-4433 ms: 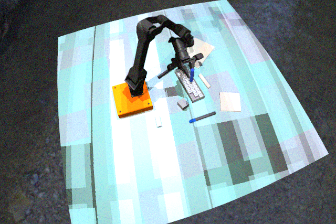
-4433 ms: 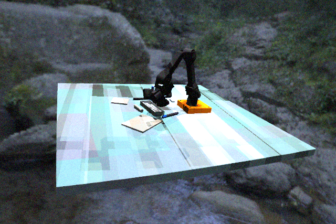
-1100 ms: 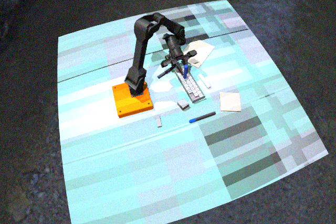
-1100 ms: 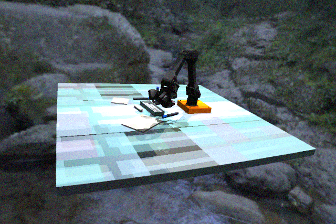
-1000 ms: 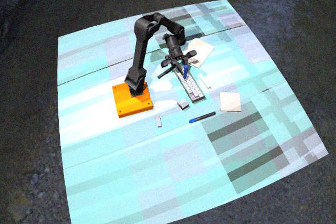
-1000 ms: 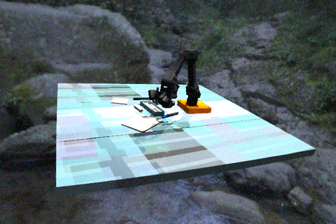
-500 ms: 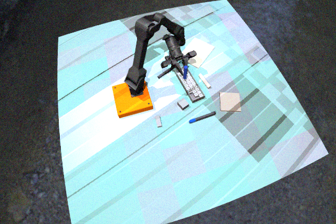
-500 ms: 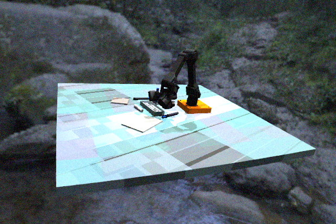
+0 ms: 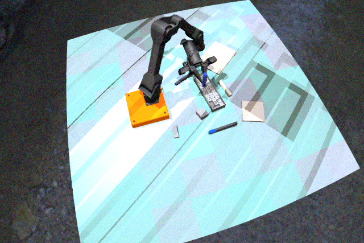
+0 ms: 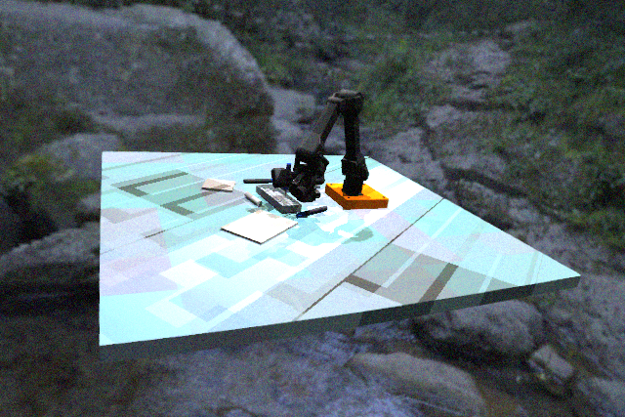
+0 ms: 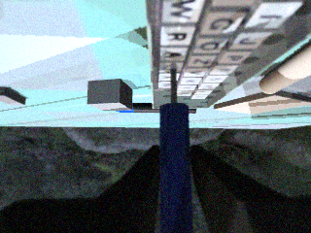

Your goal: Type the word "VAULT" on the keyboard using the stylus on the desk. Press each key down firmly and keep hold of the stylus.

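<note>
My gripper tip is 110 mm short of the white cylinder, 70 mm above it and 20 mm to the left of it. The rest, counted from my gripper tip: tan sheet: 190 mm to the left, 140 mm ahead, 70 mm below; then grey cube: 120 mm to the right, 60 mm below, 50 mm behind; then stylus: 10 mm below.
</note>
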